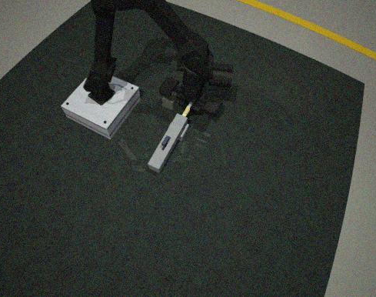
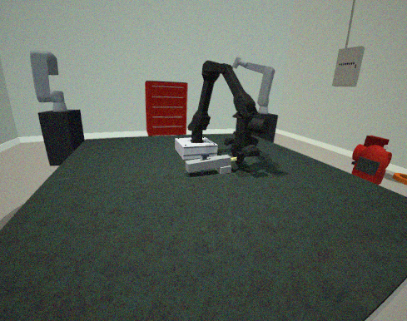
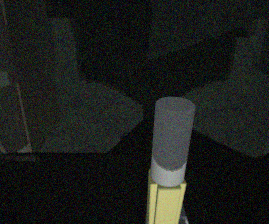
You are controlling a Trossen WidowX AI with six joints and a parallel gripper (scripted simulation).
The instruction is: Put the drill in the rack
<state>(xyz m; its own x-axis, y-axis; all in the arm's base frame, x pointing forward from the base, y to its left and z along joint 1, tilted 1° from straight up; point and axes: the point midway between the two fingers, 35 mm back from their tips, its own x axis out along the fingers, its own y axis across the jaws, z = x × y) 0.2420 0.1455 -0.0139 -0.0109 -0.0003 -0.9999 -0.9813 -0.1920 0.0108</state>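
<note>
The rack is 80 mm behind my gripper tip and 10 mm to the left of it. The rest, counted from my gripper tip: grey housing: 20 mm ahead, 130 mm to the right, 20 mm above; then key: 30 mm ahead, 160 mm to the right, 30 mm above; then drill: 10 mm ahead, 40 mm to the right, 30 mm above.
</note>
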